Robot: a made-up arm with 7 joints.
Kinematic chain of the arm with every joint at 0, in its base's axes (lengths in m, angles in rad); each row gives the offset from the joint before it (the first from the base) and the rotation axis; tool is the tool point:
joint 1: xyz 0 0.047 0 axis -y
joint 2: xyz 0 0.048 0 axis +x
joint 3: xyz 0 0 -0.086 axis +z
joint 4: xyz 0 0 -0.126 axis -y
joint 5: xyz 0 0 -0.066 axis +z
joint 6: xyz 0 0 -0.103 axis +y
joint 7: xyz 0 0 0 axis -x
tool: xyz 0 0 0
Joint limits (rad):
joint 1: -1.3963..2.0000
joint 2: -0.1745..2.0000
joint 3: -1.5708..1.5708
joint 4: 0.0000..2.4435
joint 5: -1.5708..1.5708
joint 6: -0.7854..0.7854
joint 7: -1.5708..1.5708
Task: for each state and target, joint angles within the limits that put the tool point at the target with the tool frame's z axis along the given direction. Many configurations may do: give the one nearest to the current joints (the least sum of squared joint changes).
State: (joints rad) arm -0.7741 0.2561 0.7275 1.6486 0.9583 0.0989 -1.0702
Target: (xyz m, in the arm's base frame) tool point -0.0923 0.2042 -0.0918 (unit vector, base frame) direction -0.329 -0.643 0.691
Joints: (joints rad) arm -1.3963 -0.0010 0.9733 2.2432 1.3201 0.3803 -0.3625
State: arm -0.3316 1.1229 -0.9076 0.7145 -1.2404 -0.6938 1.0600
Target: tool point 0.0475 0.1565 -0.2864 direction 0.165 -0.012 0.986
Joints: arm -0.2114 0.6987 -0.8714 1.3662 -1.4159 -0.3854 0.7778
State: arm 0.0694 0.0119 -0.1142 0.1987 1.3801 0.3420 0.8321
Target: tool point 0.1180 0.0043 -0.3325 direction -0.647 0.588 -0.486
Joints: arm 0.0847 -0.1673 -0.3494 0.5985 1.2762 0.4262 1.3273
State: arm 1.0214 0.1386 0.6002 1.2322 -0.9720 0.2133 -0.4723
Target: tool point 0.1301 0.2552 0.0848 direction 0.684 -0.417 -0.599
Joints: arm 1.2257 0.4691 0.6819 1.9082 -0.9904 0.1743 -0.4668
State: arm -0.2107 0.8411 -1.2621 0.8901 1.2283 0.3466 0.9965
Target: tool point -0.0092 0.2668 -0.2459 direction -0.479 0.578 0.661
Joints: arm -0.4599 1.1306 -0.9101 1.3376 1.5708 -0.2548 0.5960
